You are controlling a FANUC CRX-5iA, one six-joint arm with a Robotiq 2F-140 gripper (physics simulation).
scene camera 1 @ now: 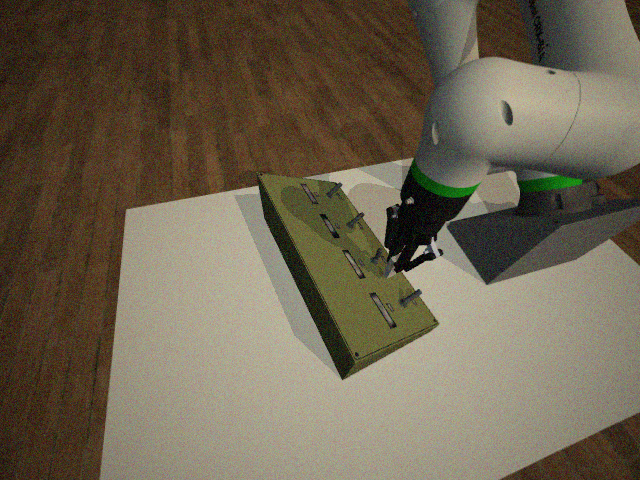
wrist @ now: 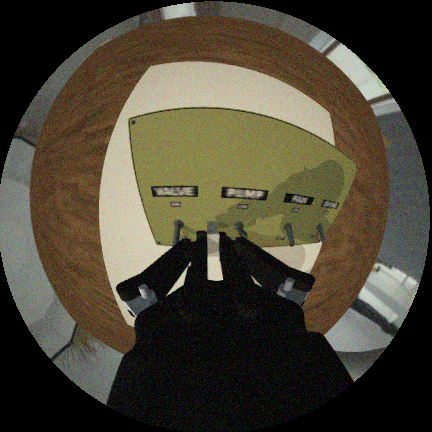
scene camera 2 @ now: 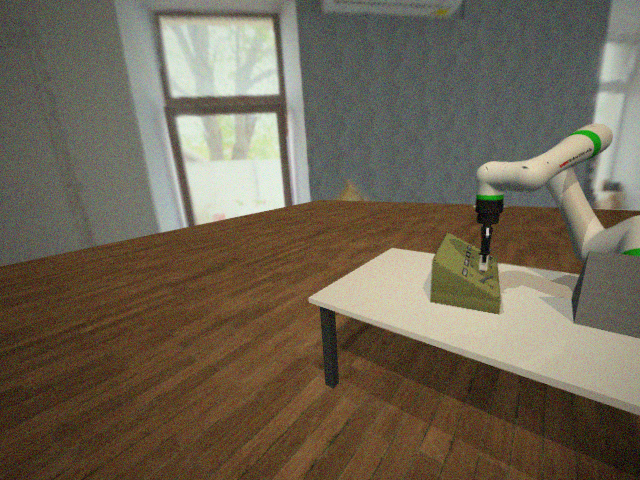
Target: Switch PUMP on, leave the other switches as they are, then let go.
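Where they show: gripper, between the fingertips: [scene camera 1: 389,273] [wrist: 211,229] [scene camera 2: 482,269]; arm's base, origin of its link: [scene camera 1: 550,211].
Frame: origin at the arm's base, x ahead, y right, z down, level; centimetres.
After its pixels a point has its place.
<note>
The olive sloped switch panel [scene camera 1: 341,294] {z -0.9, x 60.3, y -5.5 cm} [scene camera 2: 457,291] {z 8.9, x 53.2, y -17.0 cm} [wrist: 200,145] {z -0.4, x 59.3, y -6.2 cm} carries four levers in a row, with labels blurred in the wrist view. The PUMP lever [scene camera 1: 377,255] {z 3.4, x 47.4, y 2.7 cm} [wrist: 240,229] {z 3.4, x 47.5, y 2.7 cm} is second from the left in the wrist view; its lower part is hidden by a finger and its setting is unclear. My gripper [scene camera 1: 390,268] {z 3.4, x 46.8, y -2.5 cm} [scene camera 2: 483,264] {z 3.4, x 46.8, y -2.5 cm} [wrist: 211,229] {z 3.4, x 46.8, y -2.5 cm} is shut and empty, its tips low at the panel face between the PUMP and VALVE levers. The VALVE lever [scene camera 1: 410,297] {z 4.1, x 44.8, y -8.9 cm} [wrist: 177,231] {z 4.4, x 45.0, y -8.6 cm}, FAN lever [scene camera 1: 355,219] {z 4.2, x 47.8, y 14.8 cm} [wrist: 289,234] {z 4.3, x 47.6, y 14.6 cm} and DRIVE lever [scene camera 1: 334,189] {z 4.2, x 49.3, y 26.6 cm} [wrist: 321,233] {z 4.2, x 49.0, y 26.5 cm} point towards the panel's low edge.
The panel stands on a white table [scene camera 1: 206,403] {z 15.8, x 91.4, y -13.3 cm} [scene camera 2: 372,289] {z 15.8, x 89.6, y -19.3 cm} [wrist: 200,82] {z 15.8, x 92.3, y -13.9 cm}. A dark grey wedge-shaped block [scene camera 1: 496,242] {z 4.0, x 16.4, y -2.4 cm} [scene camera 2: 610,294] {z 2.8, x 9.5, y -9.1 cm} stands on the arm's side of the table. The arm's shadow falls across part of the panel.
</note>
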